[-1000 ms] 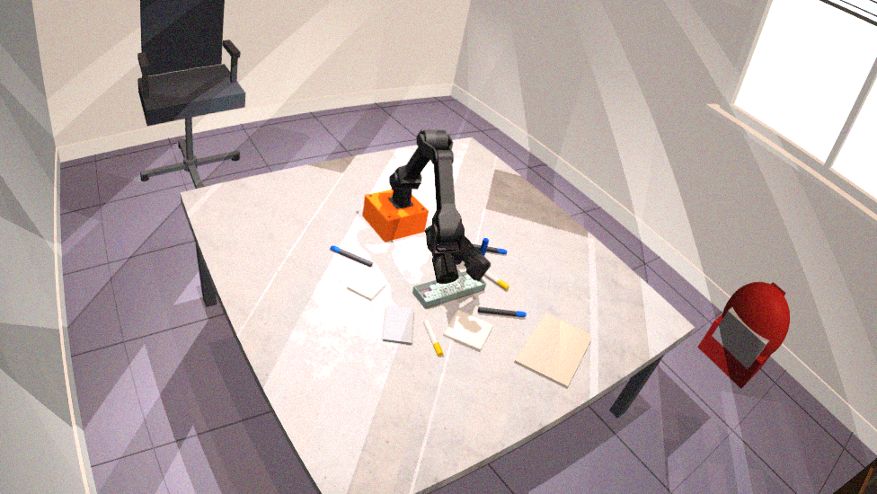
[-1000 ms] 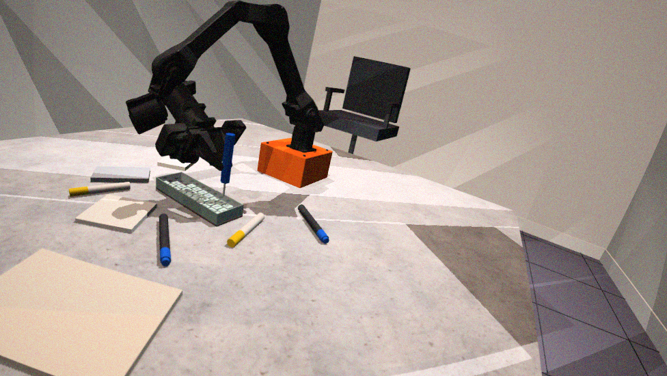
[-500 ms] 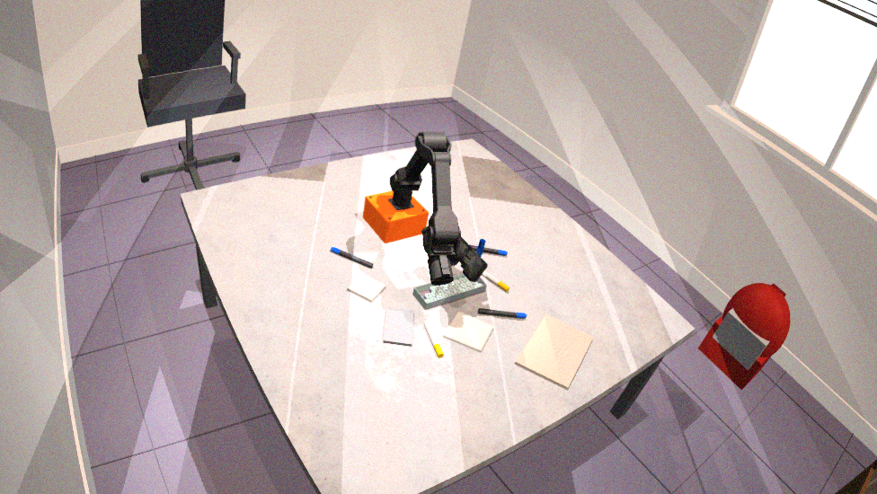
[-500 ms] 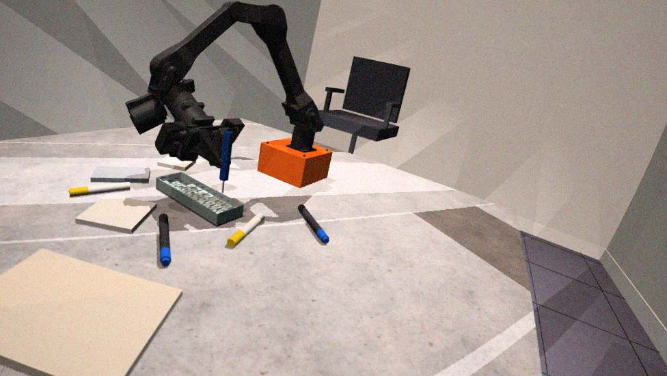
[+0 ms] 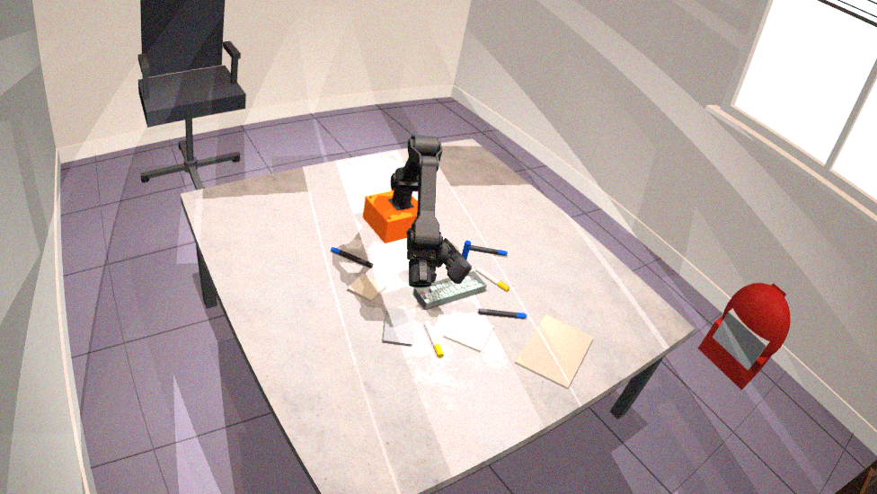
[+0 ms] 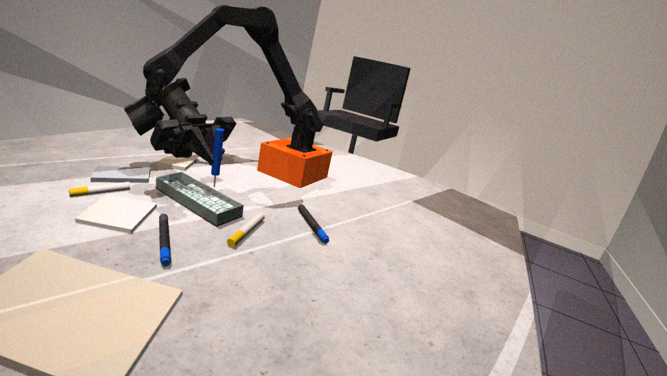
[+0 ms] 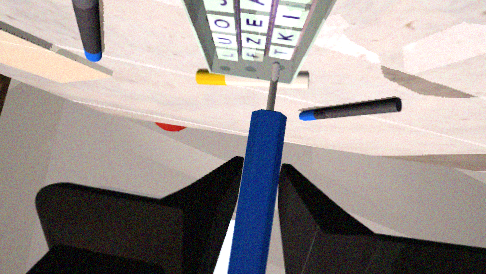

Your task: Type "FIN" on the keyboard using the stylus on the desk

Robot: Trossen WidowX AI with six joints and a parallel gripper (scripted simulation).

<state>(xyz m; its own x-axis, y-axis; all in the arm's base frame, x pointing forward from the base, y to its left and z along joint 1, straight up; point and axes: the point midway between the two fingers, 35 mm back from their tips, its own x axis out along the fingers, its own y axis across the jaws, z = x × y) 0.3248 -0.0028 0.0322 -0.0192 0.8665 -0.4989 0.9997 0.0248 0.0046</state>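
Now: the N key 8 cm below my gripper tip, 5 cm to the right of it and 2 cm ahead of it. Also, from my gripper tip: blue stylus: 1 cm below; stylus tip: 5 cm below.
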